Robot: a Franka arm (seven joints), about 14 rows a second.
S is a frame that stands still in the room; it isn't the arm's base.
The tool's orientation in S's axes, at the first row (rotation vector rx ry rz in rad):
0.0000 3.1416 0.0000
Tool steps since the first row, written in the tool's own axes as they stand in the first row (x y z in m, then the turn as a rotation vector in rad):
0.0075 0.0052 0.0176 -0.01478 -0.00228 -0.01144
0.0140 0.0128 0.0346 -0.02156 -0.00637 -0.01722
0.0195 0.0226 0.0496 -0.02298 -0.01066 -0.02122
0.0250 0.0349 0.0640 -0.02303 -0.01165 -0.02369
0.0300 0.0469 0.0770 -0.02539 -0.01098 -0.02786
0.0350 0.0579 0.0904 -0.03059 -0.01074 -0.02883
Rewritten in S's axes. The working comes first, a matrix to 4 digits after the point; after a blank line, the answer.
The tool's axes in the first row as the columns of a matrix, in S's axes (used below as rounded here):
-1.0000 0.0000 0.0000
0.0000 1.0000 0.0000
0.0000 0.0000 -1.0000

-0.0075 0.0052 -0.0176 0.01478 -0.00228 0.01144
-0.0140 0.0128 -0.0346 0.02156 -0.00637 0.01722
-0.0195 0.0226 -0.0496 0.02298 -0.01066 0.02122
-0.0250 0.0349 -0.0640 0.02303 -0.01165 0.02369
-0.0300 0.0469 -0.0770 0.02539 -0.01098 0.02786
-0.0350 0.0579 -0.0904 0.03059 -0.01074 0.02883

